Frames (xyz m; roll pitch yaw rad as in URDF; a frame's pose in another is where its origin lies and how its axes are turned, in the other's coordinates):
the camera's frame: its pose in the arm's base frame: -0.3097 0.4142 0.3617 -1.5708 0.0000 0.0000
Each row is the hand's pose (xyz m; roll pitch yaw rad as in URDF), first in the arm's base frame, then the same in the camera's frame.
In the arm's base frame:
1: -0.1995 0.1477 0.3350 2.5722 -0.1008 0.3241
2: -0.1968 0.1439 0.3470 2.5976 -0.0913 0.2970
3: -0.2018 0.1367 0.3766 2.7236 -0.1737 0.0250
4: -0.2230 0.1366 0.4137 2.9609 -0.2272 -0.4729
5: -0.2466 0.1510 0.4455 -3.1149 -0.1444 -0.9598
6: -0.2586 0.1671 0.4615 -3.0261 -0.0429 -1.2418
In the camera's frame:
1: 0.1102 0.0267 -0.2665 -2.1064 -0.3224 -0.1063
2: 0.1129 0.0147 -0.2703 -2.0869 -0.2957 -0.0955
3: 0.1079 -0.0149 -0.2775 -1.9845 -0.0246 -0.1738
4: 0.0867 -0.0520 -0.2776 -1.8662 0.4598 -0.2541
5: 0.0631 -0.0838 -0.2632 -1.7467 0.9451 -0.2482
6: 0.0511 -0.0998 -0.2471 -1.5803 1.2391 -0.1321

